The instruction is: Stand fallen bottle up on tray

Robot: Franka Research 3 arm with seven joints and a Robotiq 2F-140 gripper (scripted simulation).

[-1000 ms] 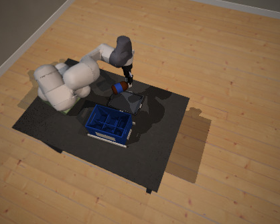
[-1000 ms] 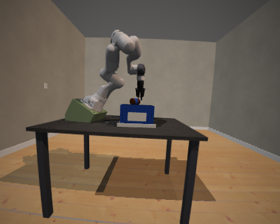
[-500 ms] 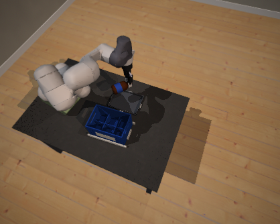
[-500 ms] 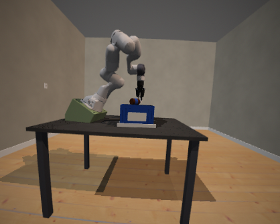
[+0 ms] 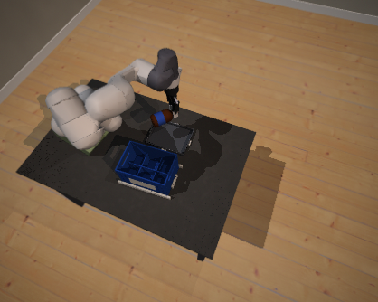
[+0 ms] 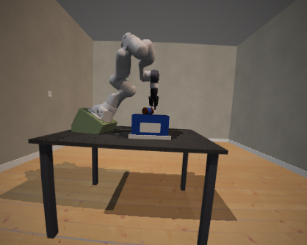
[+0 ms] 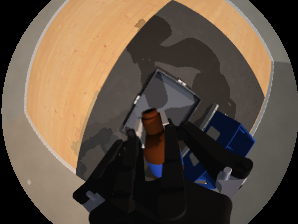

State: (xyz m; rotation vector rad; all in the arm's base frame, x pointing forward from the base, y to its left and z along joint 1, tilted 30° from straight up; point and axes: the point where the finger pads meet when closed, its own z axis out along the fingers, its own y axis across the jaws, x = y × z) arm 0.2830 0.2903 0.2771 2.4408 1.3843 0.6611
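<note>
Right now the brown bottle is 3 cm behind my hand, 5 cm to the right of it and 2 cm below it. Also, from my hand: blue crate: 4 cm ahead, 32 cm to the right, 13 cm below; dark tray: 1 cm behind, 5 cm to the right, 21 cm below.
</note>
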